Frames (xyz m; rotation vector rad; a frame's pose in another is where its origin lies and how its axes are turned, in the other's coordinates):
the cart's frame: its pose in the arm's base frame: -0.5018 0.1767 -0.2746 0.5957 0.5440 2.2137
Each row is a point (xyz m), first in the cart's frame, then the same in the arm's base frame.
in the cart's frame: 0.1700 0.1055 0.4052
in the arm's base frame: -0.4326 0.3192 0.1486
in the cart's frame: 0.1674 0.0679 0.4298
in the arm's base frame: -0.3958 0.3451 0.1470
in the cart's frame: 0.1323 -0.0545 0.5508
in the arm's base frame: -0.2368 0.4169 0.1681
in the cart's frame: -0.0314 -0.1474 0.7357
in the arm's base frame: 0.0187 0.3844 0.2253
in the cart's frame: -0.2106 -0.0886 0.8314
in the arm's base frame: 0.1471 0.2296 0.2908
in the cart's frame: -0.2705 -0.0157 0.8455
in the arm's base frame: 0.1497 0.1416 0.3276
